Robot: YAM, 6 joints.
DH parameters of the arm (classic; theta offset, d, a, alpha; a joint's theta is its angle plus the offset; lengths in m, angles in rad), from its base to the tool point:
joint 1: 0 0.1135 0.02 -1.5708
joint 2: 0 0 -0.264 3.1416
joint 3: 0.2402 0 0.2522 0
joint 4: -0.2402 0 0.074 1.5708
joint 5: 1.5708 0 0 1.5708
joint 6: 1.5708 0.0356 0 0
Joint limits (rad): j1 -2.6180..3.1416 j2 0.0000..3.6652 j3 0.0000..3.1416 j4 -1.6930..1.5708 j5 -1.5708..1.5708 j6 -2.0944..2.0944
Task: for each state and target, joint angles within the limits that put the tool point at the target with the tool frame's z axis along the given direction. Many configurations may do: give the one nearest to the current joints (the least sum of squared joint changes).
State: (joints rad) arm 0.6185 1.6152 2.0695 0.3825 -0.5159 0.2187
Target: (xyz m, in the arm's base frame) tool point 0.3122 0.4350 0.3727 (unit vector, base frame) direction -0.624 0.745 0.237
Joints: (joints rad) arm 0.8848 2.5124 2.4178 1.0126 -1.2679 0.2187
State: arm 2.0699 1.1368 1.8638 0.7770 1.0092 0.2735
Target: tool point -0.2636 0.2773 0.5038 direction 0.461 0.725 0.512
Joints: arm 2.4098 1.9187 1.8884 1.3314 1.0109 0.2735
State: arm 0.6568 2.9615 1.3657 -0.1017 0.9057 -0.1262
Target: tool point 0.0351 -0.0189 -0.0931 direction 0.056 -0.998 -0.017
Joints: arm 0.4658 3.2126 0.6492 -0.5355 1.1607 -0.1262
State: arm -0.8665 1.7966 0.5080 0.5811 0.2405 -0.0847
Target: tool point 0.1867 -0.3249 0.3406 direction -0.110 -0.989 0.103
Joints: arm -0.9888 1.5948 1.1536 0.5749 0.6883 -0.0847
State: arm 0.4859 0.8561 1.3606 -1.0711 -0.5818 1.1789
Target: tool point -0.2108 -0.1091 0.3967 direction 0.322 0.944 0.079
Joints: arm 0.5707 0.1523 1.8769 -1.6237 -0.6689 1.1789
